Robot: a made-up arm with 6 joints. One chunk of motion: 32 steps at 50 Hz.
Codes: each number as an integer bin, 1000 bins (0 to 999) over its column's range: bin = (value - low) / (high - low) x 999, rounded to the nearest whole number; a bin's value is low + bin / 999 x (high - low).
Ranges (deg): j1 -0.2..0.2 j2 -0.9..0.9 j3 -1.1..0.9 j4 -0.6..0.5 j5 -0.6..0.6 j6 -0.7..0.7
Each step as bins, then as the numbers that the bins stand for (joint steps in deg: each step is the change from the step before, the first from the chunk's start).
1 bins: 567 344 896 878 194 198
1 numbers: 0.027 -0.280 0.694 0.367 -0.367 -0.423
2 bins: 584 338 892 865 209 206
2 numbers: 0.034 -0.291 0.686 0.352 -0.349 -0.411
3 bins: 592 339 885 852 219 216
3 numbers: 0.037 -0.289 0.672 0.338 -0.337 -0.397
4 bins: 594 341 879 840 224 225
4 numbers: 0.038 -0.286 0.660 0.325 -0.331 -0.385
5 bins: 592 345 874 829 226 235
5 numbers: 0.037 -0.278 0.650 0.313 -0.329 -0.371
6 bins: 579 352 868 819 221 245
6 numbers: 0.032 -0.266 0.638 0.302 -0.335 -0.357
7 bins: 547 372 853 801 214 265
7 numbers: 0.019 -0.230 0.608 0.282 -0.343 -0.329
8 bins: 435 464 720 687 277 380
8 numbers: -0.026 -0.064 0.341 0.156 -0.267 -0.167
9 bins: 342 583 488 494 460 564
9 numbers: -0.063 0.150 -0.123 -0.056 -0.047 0.090
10 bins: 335 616 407 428 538 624
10 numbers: -0.066 0.210 -0.285 -0.129 0.046 0.174
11 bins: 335 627 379 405 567 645
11 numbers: -0.066 0.230 -0.341 -0.154 0.081 0.204
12 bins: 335 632 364 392 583 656
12 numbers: -0.066 0.239 -0.371 -0.168 0.100 0.219
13 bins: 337 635 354 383 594 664
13 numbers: -0.065 0.244 -0.391 -0.178 0.114 0.231
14 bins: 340 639 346 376 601 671
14 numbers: -0.064 0.251 -0.407 -0.186 0.122 0.240
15 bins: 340 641 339 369 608 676
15 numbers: -0.064 0.255 -0.421 -0.194 0.130 0.247
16 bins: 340 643 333 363 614 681
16 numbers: -0.064 0.259 -0.433 -0.200 0.138 0.254
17 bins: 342 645 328 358 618 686
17 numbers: -0.063 0.262 -0.443 -0.206 0.142 0.261
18 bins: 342 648 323 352 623 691
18 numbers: -0.063 0.268 -0.453 -0.212 0.148 0.268
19 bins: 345 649 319 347 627 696
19 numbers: -0.062 0.269 -0.461 -0.218 0.153 0.275
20 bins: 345 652 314 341 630 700
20 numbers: -0.062 0.275 -0.471 -0.225 0.157 0.281
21 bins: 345 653 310 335 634 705
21 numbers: -0.062 0.277 -0.479 -0.231 0.162 0.288
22 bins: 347 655 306 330 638 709
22 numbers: -0.061 0.280 -0.487 -0.237 0.166 0.294
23 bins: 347 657 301 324 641 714
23 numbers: -0.061 0.284 -0.497 -0.243 0.170 0.301
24 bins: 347 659 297 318 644 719
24 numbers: -0.061 0.287 -0.505 -0.250 0.174 0.308
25 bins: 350 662 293 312 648 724
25 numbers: -0.060 0.293 -0.513 -0.256 0.178 0.315
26 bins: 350 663 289 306 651 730
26 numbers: -0.060 0.295 -0.521 -0.263 0.182 0.323
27 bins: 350 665 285 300 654 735
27 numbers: -0.060 0.298 -0.529 -0.270 0.186 0.330
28 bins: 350 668 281 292 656 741
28 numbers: -0.060 0.304 -0.537 -0.278 0.188 0.338
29 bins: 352 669 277 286 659 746
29 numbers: -0.059 0.305 -0.545 -0.285 0.192 0.345
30 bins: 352 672 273 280 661 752
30 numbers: -0.059 0.311 -0.553 -0.292 0.194 0.354
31 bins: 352 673 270 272 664 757
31 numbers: -0.059 0.313 -0.559 -0.301 0.198 0.361
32 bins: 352 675 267 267 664 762
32 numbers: -0.059 0.316 -0.565 -0.306 0.198 0.368
